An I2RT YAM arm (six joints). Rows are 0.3 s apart.
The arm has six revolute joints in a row. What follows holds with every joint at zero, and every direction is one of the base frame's. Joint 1 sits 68.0 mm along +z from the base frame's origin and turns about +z. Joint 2 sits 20.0 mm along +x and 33.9 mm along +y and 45.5 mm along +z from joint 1 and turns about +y. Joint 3 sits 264.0 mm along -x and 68.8 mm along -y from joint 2 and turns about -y. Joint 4 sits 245.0 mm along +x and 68.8 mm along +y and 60.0 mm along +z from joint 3 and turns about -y. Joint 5 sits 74.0 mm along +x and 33.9 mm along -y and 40.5 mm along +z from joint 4 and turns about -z. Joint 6 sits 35.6 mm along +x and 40.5 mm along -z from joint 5 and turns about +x. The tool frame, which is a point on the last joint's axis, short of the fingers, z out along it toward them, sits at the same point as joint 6; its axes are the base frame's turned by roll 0.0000, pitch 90.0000 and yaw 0.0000 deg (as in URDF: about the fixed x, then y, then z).
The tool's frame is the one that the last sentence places.
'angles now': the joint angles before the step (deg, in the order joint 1, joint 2, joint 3, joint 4, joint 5, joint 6). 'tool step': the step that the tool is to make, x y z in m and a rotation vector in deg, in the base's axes. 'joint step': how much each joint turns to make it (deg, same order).
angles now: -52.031 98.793 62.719 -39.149 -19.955 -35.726
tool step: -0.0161 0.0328 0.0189 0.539 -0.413 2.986
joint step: 1.381 -8.713 -4.860 -4.535 -1.039 -1.484
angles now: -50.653 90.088 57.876 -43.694 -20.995 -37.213
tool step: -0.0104 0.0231 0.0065 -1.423 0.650 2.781
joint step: 1.584 -5.825 -3.920 -1.799 1.079 -1.608
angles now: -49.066 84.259 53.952 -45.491 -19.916 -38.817
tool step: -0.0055 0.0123 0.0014 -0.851 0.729 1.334
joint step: 1.033 -2.973 -2.182 -0.834 1.002 -0.597
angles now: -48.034 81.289 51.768 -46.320 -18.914 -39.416
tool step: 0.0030 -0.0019 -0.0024 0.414 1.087 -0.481
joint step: 0.312 1.256 0.615 -0.179 0.702 0.680
